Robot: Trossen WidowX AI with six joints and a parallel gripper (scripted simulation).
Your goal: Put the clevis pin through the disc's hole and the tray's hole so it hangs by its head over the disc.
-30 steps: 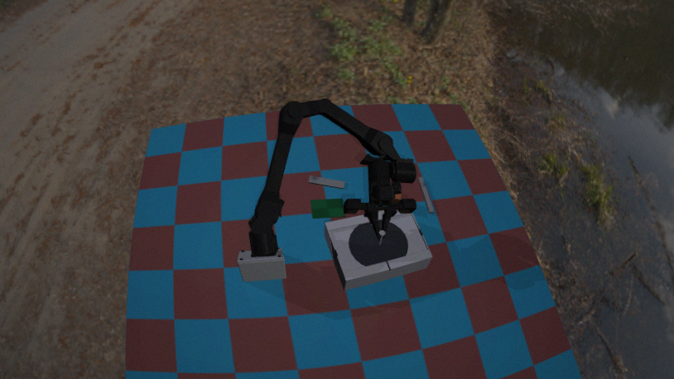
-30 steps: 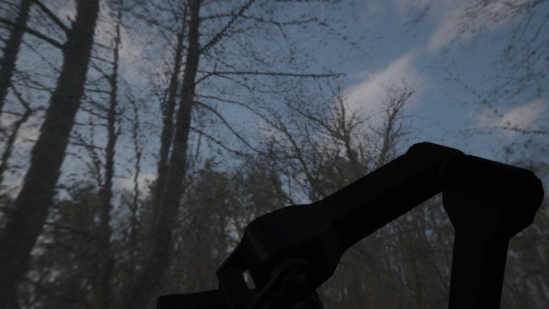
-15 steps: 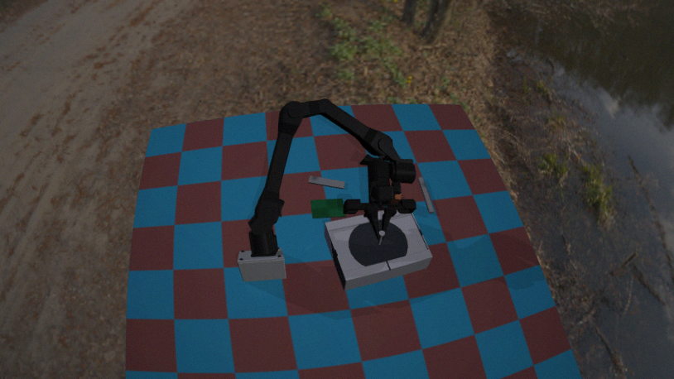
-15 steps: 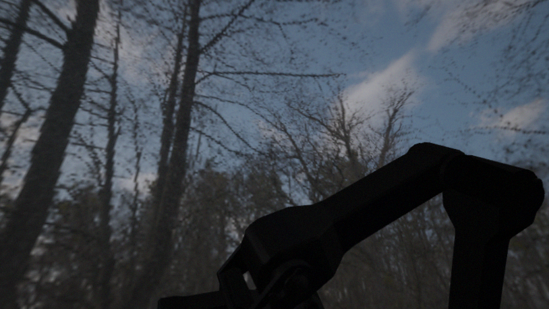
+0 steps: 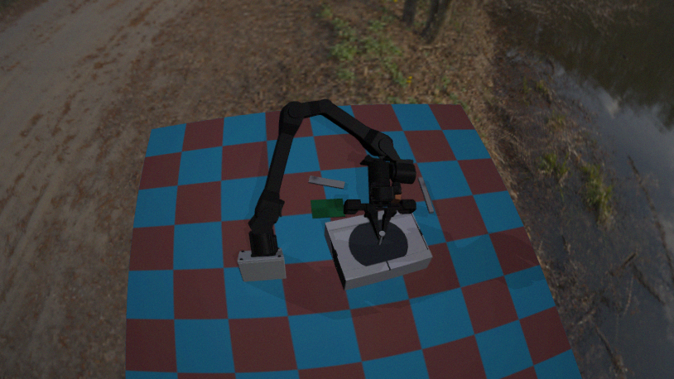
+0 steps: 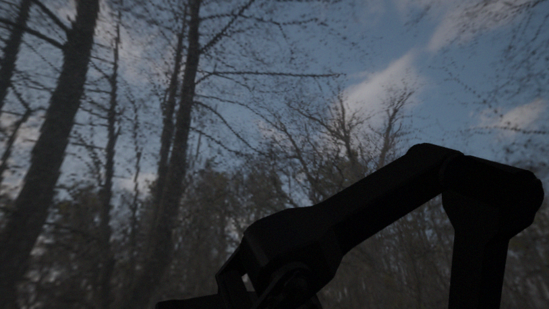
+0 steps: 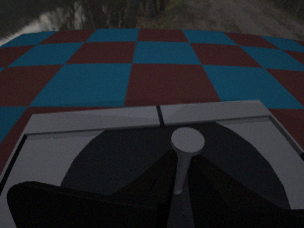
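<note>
My gripper tip is now 10 mm to the right of the dark round disc and 30 mm above it. Also, from my gripper tip: steel tray (10 mm to the left, 40 mm below); then flat green piece (120 mm behind, 170 mm to the left, 80 mm below); then steel clevis pin (10 mm to the left, 10 mm below).
</note>
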